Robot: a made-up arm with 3 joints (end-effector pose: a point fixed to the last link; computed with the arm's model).
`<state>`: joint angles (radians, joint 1 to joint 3).
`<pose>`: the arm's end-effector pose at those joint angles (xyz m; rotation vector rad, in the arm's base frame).
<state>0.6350 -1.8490 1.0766</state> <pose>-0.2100 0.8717 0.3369 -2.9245 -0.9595 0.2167</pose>
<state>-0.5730 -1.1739 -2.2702</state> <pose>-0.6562 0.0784 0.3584 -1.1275 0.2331 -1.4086</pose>
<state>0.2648 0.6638 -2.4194</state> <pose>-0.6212 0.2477 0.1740 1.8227 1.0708 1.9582</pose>
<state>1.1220 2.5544 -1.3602</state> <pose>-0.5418 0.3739 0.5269 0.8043 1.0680 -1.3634</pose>
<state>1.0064 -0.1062 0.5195</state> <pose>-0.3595 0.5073 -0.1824 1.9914 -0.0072 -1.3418</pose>
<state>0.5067 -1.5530 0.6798</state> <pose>-0.2560 0.8382 0.2379 3.0071 0.8329 -0.0818</pose>
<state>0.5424 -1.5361 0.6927</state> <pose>-0.2341 0.8407 0.2273 3.0038 0.7845 -0.1171</pose>
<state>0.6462 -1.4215 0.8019</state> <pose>-0.1883 0.8345 0.1545 2.9086 0.6785 -0.3848</pose>
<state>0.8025 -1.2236 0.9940</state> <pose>-0.1490 0.8021 0.0444 2.7190 0.5298 -0.8577</pose>
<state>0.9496 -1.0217 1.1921</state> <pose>-0.1483 0.7590 -0.0390 2.4914 0.3987 -1.3435</pose>
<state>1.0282 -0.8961 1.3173</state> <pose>-0.1686 0.7343 -0.0733 2.3232 0.3370 -1.6414</pose>
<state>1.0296 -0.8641 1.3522</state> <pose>-0.1862 0.7279 -0.0796 2.2652 0.3434 -1.7111</pose>
